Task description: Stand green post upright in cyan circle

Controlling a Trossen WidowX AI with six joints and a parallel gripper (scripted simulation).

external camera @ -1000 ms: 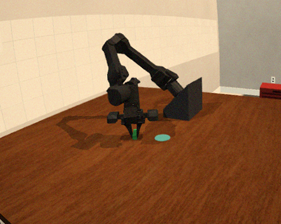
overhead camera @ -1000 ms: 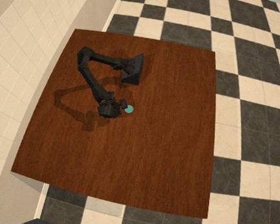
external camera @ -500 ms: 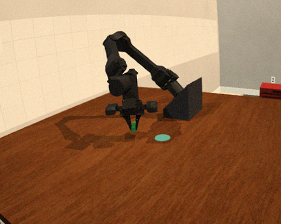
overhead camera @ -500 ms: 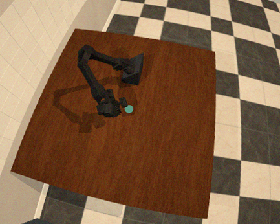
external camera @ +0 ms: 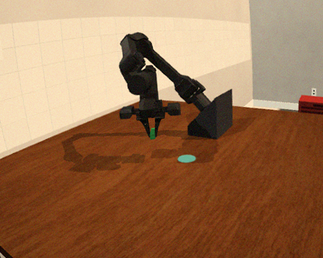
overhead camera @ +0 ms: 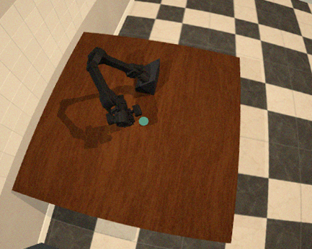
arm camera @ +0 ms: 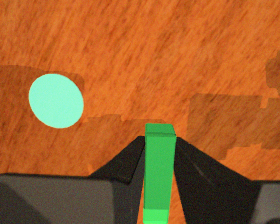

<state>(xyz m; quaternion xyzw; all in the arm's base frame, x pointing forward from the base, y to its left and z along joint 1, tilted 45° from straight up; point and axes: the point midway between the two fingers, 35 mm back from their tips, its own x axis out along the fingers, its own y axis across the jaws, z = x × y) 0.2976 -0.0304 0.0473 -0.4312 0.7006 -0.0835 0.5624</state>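
Now: hand 120 mm above the cyan circle, 90 mm to the right of it and 50 mm past it. Round my hand: green post 30 mm below, 20 mm behind, 10 mm to the right.
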